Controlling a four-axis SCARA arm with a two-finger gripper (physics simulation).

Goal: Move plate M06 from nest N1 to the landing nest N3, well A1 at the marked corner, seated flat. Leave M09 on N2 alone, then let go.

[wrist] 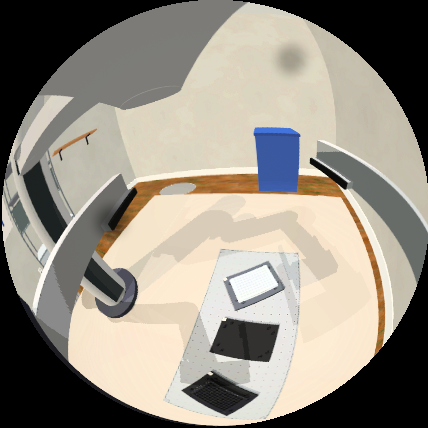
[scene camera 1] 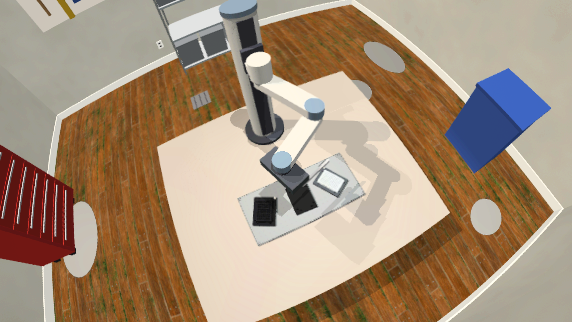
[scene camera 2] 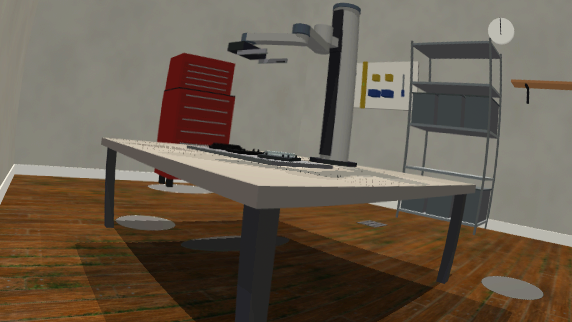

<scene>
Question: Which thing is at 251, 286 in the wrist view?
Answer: A white well plate.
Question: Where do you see a dark nest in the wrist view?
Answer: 237, 305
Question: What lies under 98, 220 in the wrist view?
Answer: My gripper.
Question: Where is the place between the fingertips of my gripper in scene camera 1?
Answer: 313, 147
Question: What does my gripper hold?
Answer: Nothing.
</scene>
